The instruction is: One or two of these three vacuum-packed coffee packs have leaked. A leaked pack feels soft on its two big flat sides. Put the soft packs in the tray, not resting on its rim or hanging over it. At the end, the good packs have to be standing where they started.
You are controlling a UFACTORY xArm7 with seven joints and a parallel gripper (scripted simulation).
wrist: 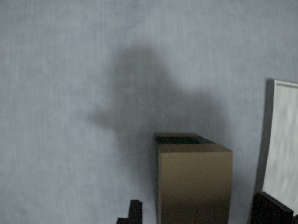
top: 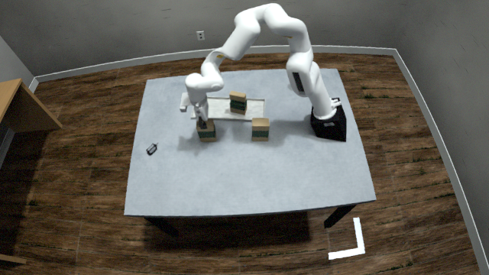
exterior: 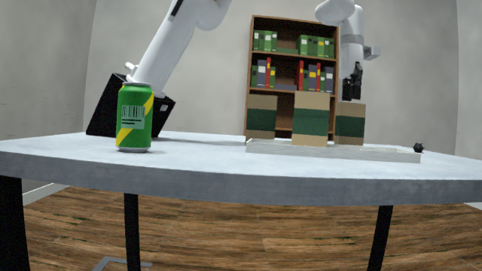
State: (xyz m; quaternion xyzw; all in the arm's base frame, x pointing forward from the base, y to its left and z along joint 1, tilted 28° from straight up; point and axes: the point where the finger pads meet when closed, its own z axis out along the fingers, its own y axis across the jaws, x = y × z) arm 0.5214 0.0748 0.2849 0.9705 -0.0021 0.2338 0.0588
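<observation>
The tray lies 11 cm behind my hand, 18 cm to the right of it and 16 cm below it. Round my hand: small black object 30 cm ahead, 5 cm to the left, 15 cm below; green can 52 cm behind, 34 cm to the right, 10 cm below.
</observation>
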